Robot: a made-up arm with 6 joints.
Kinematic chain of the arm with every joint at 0, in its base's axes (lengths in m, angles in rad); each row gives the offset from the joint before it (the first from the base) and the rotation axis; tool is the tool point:
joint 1: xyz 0 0 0.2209 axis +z
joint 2: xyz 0 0.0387 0 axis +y
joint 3: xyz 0 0 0.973 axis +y
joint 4: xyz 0 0 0.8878 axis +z
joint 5: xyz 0 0 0 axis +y
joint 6: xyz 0 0 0.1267 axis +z
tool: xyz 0 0 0
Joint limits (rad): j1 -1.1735..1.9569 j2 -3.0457..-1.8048 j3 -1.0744..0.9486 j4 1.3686..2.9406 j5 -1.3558..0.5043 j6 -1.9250..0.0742
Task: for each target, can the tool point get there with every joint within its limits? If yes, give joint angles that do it. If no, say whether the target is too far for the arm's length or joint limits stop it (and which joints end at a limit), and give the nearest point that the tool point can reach.
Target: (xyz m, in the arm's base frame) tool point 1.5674 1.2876 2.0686
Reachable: no: too far | nearest point -0.5899 1.4421 0.6864 | short by 2.567 m
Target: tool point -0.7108 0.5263 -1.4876
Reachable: yes | joints -0.6650 -2.7015 -0.0212 2.5403 -1.0788 -1.5245
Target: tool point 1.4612 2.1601 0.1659
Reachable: no: too far | nearest point -0.5855 1.6531 0.1534 | short by 2.109 m
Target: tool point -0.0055 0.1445 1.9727
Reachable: no: joint limits stop it (at a limit: joint 1, joint 2, joint 3, joint 4, joint 5) | nearest point -0.5899 1.4421 0.6864 | short by 1.918 m
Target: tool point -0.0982 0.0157 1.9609
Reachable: no: joint limits stop it (at a limit: joint 2, joint 3, joint 4, joint 5) | nearest point -1.5385 0.2460 0.6864 | short by 1.937 m
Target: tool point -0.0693 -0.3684 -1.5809
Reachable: yes | joints 1.5807 -2.5528 -0.7366 2.1948 0.3393 -0.8944
